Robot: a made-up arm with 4 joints.
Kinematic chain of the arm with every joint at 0, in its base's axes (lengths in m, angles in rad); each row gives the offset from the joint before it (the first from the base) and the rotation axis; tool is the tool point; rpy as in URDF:
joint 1: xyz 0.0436 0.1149 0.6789 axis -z
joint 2: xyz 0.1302 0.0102 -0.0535 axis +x
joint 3: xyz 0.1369 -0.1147 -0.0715 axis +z
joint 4: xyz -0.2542 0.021 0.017 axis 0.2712 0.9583 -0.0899
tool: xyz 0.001 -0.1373 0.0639 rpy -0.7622 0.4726 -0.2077
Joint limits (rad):
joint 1: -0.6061..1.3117
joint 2: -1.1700..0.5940
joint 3: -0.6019..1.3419
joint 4: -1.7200..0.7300
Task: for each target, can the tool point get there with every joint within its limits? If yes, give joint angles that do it. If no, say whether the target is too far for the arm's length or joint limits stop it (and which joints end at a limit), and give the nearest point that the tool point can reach.
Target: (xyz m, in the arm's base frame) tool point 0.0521 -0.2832 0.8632
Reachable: yes | joints 0.4961 -0.5415 1.0312 -0.8794
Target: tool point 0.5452 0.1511 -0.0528
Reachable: no: too far | nearest point 0.4857 -0.0340 0.3512 | short by 0.448 m
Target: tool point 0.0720 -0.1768 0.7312
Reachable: yes | joints 0.1896 -0.3681 0.3436 0.3364
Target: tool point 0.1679 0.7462 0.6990
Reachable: no: joint limits stop it (at a limit: joint 1, joint 2, joint 3, joint 4) | nearest point 0.0460 0.1878 0.6181 | short by 0.577 m
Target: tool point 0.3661 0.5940 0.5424
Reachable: no: joint limits stop it (at a limit: joint 1, joint 2, joint 3, joint 4) | nearest point 0.0460 0.1878 0.6181 | short by 0.523 m
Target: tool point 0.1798 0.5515 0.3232
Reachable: no: joint limits stop it (at a limit: joint 1, joint 2, joint 4) | nearest point 0.0064 0.1905 0.5928 | short by 0.483 m
